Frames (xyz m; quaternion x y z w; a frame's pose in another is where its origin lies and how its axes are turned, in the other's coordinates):
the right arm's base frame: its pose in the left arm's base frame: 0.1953 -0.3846 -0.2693 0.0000 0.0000 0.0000 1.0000
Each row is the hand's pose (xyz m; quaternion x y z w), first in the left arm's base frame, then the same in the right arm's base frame.
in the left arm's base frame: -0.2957 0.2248 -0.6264 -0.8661 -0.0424 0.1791 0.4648
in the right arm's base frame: -0.4910 0.6094 -0.3571 -0.8661 -0.0424 0.1791 0.4648
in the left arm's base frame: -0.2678 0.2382 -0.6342 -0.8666 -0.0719 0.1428 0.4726
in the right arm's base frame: -0.4631 0.6228 -0.3649 -0.8666 -0.0719 0.1428 0.4726
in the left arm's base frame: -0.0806 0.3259 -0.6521 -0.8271 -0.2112 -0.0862 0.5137
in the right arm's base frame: -0.2759 0.7105 -0.3828 -0.8271 -0.2112 -0.0862 0.5137
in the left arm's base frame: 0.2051 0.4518 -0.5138 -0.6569 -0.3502 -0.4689 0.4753
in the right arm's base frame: 0.0098 0.8364 -0.2445 -0.6569 -0.3502 -0.4689 0.4753
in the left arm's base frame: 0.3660 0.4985 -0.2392 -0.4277 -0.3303 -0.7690 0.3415
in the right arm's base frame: 0.1707 0.8831 0.0301 -0.4277 -0.3303 -0.7690 0.3415
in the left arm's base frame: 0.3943 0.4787 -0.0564 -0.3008 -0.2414 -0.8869 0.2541
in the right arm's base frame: 0.1990 0.8633 0.2129 -0.3008 -0.2414 -0.8869 0.2541
